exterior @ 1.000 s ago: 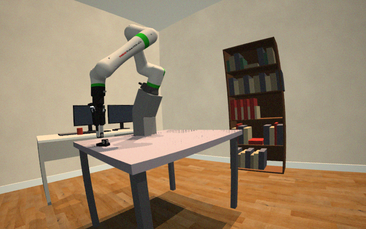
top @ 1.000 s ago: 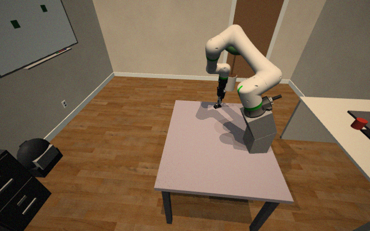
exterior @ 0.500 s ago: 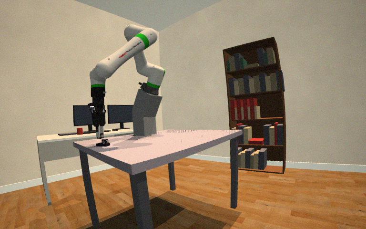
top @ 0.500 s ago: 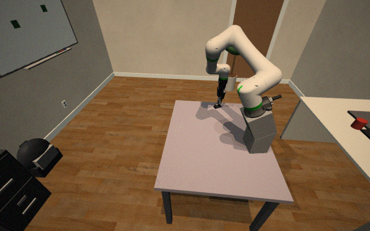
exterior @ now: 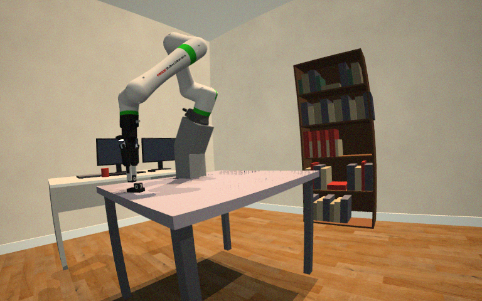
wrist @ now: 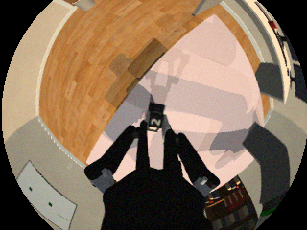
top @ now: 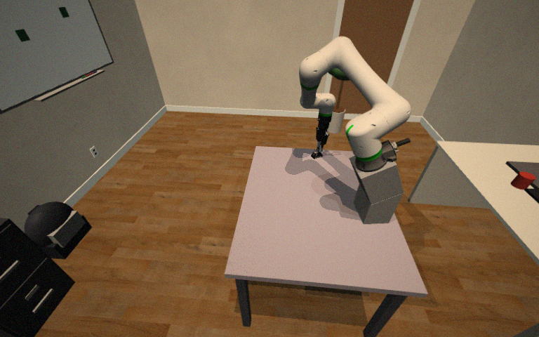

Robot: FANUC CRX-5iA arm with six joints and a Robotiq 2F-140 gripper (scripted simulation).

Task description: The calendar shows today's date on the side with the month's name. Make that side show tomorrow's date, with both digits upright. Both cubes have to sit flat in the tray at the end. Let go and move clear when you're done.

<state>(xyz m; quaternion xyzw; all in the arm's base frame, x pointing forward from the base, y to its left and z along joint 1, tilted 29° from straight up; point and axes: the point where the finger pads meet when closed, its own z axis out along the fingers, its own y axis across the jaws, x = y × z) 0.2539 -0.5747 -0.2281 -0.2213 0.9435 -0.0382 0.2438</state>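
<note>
Right now the black digit cube is 3 cm below my hand.
</note>
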